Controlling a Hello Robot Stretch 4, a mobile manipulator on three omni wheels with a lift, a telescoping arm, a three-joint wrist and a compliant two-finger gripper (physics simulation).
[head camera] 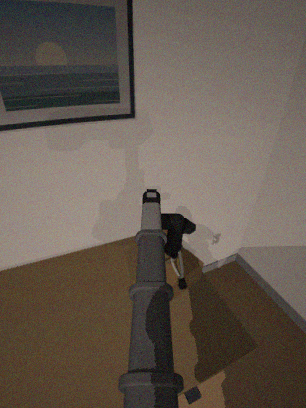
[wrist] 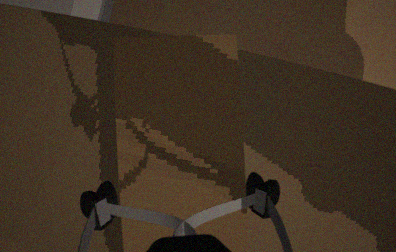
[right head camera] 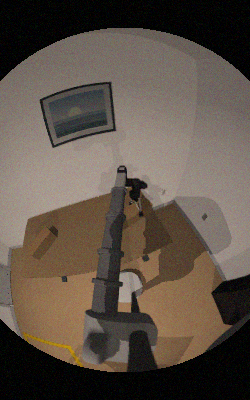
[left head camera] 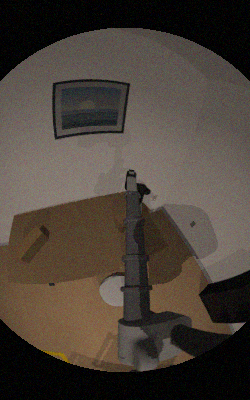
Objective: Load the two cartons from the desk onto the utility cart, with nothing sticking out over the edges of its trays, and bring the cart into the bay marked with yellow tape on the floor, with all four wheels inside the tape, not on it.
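Where they show: gripper, between the fingertips: (head camera: 170, 276) (wrist: 182, 192) (right head camera: 135, 209); robot's base, origin of its link: (right head camera: 125, 285) (left head camera: 116, 289).
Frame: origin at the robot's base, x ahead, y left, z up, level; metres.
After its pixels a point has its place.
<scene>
The desk (head camera: 75, 310) {x 0.539, y 0.313, z 0.693 m} (left head camera: 85, 225) {x 0.552, y 0.325, z 0.693 m} (right head camera: 85, 250) {x 0.287, y 0.307, z 0.693 m} (wrist: 45, 150) {x 0.831, y -0.015, z 0.693 m} stands against the wall. One carton (left head camera: 35, 245) {x 0.247, y 0.697, z 0.764 m} (right head camera: 45, 242) {x 0.257, y 0.693, z 0.766 m} lies near its left end. The other carton (wrist: 175, 90) {x 0.716, y -0.164, z 0.811 m} is near the right end, largely hidden behind the arm in the head views. My gripper (right head camera: 136, 208) {x 0.657, y -0.087, z 0.776 m} (wrist: 182, 192) {x 0.657, y -0.087, z 0.776 m} is open and empty, with its fingers spread above and on either side of this carton's near part in the wrist view. Whether the fingertips touch it I cannot tell. Yellow tape (left head camera: 56, 355) (right head camera: 50, 342) shows on the floor at lower left. The utility cart is not recognisable in these views.
A white round object (left head camera: 111, 291) {x -0.014, y 0.062, z 0.187 m} (right head camera: 131, 287) {x -0.005, y -0.080, z 0.187 m} is at floor level before the desk. A dark boxy object (left head camera: 225, 300) {x -0.515, y -1.386, z 0.425 m} (right head camera: 237, 300) is at the right edge. A framed picture (head camera: 60, 65) {x 0.929, y 0.323, z 1.553 m} (left head camera: 90, 107) {x 0.929, y 0.323, z 1.561 m} (right head camera: 77, 112) {x 0.927, y 0.327, z 1.568 m} hangs on the wall behind the desk. A wall corner is at right.
</scene>
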